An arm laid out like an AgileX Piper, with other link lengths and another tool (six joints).
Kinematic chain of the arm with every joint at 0, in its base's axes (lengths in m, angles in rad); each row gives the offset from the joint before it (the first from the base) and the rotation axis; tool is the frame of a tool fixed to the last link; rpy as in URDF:
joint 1: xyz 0 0 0.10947 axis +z
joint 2: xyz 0 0 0 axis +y
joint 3: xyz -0.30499 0 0.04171 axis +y
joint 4: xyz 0.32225 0 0.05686 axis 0.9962 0 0.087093
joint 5: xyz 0 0 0 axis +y
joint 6: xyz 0.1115 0 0.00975 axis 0.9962 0 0.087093
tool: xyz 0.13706 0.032 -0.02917 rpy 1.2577 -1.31 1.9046
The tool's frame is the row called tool.
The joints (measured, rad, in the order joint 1, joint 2, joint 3, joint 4, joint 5, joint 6), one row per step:
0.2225, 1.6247, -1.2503, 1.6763, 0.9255, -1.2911
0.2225, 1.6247, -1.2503, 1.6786, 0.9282, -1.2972
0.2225, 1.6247, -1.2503, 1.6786, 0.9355, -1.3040
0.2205, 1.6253, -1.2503, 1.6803, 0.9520, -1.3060
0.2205, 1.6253, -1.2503, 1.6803, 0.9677, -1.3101
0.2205, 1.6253, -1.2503, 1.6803, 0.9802, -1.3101
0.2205, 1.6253, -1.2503, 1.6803, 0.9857, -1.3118
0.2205, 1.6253, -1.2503, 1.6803, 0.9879, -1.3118
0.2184, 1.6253, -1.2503, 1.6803, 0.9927, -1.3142
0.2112, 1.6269, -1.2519, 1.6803, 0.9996, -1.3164
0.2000, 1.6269, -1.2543, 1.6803, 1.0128, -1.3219
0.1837, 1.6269, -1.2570, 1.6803, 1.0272, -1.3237
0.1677, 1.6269, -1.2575, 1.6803, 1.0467, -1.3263
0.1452, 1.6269, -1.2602, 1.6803, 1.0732, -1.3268
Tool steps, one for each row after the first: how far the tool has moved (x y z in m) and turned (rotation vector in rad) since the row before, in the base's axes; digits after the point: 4 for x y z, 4 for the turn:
-0.0004, 0.0002, 0.0004, 0.0005, -0.0052, 0.0025
-0.0016, 0.0004, 0.0002, -0.0006, -0.0065, 0.0075
-0.0029, 0.0002, 0.0012, 0.0056, -0.0016, 0.0134
-0.0036, 0.0009, 0.0010, 0.0031, -0.0045, 0.0153
-0.0029, 0.0007, 0.0009, 0.0037, -0.0006, 0.0119
-0.0013, 0.0003, 0.0003, 0.0010, -0.0018, 0.0054
-0.0005, 0.0001, 0.0002, 0.0007, -0.0001, 0.0021
-0.0004, -0.0006, 0.0002, 0.0006, -0.0025, 0.0026
0.0013, -0.0025, 0.0003, 0.0013, -0.0024, -0.0005
0.0009, -0.0040, 0.0017, 0.0025, -0.0081, 0.0017
0.0021, -0.0060, 0.0021, 0.0041, -0.0051, -0.0025
0.0005, -0.0057, 0.0015, 0.0048, -0.0041, 0.0027
0.0009, -0.0081, 0.0030, 0.0079, -0.0049, 0.0028

